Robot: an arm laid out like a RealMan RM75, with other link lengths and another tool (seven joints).
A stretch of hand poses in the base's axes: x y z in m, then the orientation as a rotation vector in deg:
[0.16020, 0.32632, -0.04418, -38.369, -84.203, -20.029]
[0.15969, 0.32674, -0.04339, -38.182, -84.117, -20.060]
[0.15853, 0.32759, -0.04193, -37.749, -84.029, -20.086]
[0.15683, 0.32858, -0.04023, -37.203, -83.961, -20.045]
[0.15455, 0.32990, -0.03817, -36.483, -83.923, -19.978]
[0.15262, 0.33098, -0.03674, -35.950, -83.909, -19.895]
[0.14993, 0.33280, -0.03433, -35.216, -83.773, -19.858]
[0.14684, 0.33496, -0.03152, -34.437, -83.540, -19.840]
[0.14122, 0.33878, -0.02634, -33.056, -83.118, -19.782]
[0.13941, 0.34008, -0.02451, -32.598, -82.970, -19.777]
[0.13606, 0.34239, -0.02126, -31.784, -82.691, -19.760]
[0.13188, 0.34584, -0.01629, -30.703, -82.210, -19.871]
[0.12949, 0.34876, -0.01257, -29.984, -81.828, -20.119]
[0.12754, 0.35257, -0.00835, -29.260, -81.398, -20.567]
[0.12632, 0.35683, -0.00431, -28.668, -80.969, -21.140]
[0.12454, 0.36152, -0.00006, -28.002, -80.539, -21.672]
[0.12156, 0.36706, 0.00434, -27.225, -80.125, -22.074]
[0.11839, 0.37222, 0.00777, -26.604, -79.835, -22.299]
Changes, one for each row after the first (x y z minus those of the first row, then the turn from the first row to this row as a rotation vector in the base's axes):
[-0.00051, 0.00042, 0.00079, 0.166, 0.069, 0.080]
[-0.00167, 0.00127, 0.00225, 0.495, 0.142, 0.314]
[-0.00337, 0.00226, 0.00395, 0.856, 0.219, 0.663]
[-0.00565, 0.00358, 0.00601, 1.311, 0.276, 1.142]
[-0.00758, 0.00466, 0.00744, 1.626, 0.316, 1.520]
[-0.01027, 0.00648, 0.00985, 2.135, 0.449, 1.971]
[-0.01336, 0.00864, 0.01266, 2.712, 0.662, 2.420]
[-0.01898, 0.01246, 0.01784, 3.724, 1.053, 3.232]
[-0.02079, 0.01376, 0.01967, 4.070, 1.184, 3.491]
[-0.02414, 0.01607, 0.02292, 4.685, 1.432, 3.954]
[-0.02832, 0.01952, 0.02789, 5.609, 1.814, 4.466]
[-0.03071, 0.02244, 0.03161, 6.339, 2.062, 4.685]
[-0.03266, 0.02625, 0.03583, 7.197, 2.284, 4.772]
[-0.03388, 0.03051, 0.03987, 8.037, 2.461, 4.697]
[-0.03566, 0.03520, 0.04412, 8.904, 2.649, 4.692]
[-0.03864, 0.04074, 0.04852, 9.770, 2.861, 4.842]
[-0.04181, 0.04590, 0.05195, 10.397, 3.025, 5.030]

